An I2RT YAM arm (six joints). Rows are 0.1 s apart.
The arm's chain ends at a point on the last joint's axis. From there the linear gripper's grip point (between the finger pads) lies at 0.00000 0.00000 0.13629 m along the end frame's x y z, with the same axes.
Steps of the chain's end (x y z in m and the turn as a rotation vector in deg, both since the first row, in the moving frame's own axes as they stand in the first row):
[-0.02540, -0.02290, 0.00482, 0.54, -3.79, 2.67]
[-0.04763, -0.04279, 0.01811, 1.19, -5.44, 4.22]
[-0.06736, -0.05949, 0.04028, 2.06, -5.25, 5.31]
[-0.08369, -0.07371, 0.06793, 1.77, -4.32, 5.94]
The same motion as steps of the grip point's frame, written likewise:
[-0.03438, -0.02439, 0.00452, 0.54, -3.79, 2.67]
[-0.06043, -0.04609, 0.01747, 1.19, -5.44, 4.22]
[-0.07958, -0.06495, 0.03962, 2.06, -5.25, 5.31]
[-0.09372, -0.07844, 0.06748, 1.77, -4.32, 5.94]

